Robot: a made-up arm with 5 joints.
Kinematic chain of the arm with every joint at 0, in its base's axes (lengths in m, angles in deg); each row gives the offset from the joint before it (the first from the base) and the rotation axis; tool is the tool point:
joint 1: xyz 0 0 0.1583 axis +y
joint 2: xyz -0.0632 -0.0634 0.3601 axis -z
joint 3: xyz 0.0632 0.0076 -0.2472 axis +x
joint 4: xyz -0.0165 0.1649 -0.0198 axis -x
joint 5: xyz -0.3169 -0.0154 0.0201 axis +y
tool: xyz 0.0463 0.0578 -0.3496
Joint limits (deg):
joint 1: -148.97..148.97
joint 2: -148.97..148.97
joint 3: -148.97..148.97
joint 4: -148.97..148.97
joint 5: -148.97..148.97
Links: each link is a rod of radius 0.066 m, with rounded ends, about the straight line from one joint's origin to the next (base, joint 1, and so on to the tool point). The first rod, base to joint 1, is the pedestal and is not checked.
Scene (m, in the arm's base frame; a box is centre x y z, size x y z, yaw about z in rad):
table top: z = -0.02
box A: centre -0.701 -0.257 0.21 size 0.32 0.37 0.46 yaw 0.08
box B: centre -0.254 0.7 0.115 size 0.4 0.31 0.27 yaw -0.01
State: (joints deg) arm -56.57 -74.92 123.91 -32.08 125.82
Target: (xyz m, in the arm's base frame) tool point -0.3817 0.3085 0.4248
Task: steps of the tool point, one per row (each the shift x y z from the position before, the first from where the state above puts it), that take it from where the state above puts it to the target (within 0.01 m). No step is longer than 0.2 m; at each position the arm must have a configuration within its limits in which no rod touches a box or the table.
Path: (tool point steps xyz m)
1: -0.0853 -0.0205 0.0101
2: -0.0832 0.0002 0.0390
3: -0.0685 0.0202 0.0664
4: -0.0429 0.0380 0.0878
5: -0.0095 0.0527 0.0989
6: 0.0276 0.0634 0.0980
7: 0.0636 0.0698 0.0841
8: 0.0929 0.0715 0.0583
9: -0.1458 0.1168 -0.0199
10: -0.0928 0.1498 -0.0479
11: -0.0310 0.1595 -0.0686
12: 0.0283 0.1457 -0.0812
13: 0.0751 0.1131 -0.0860

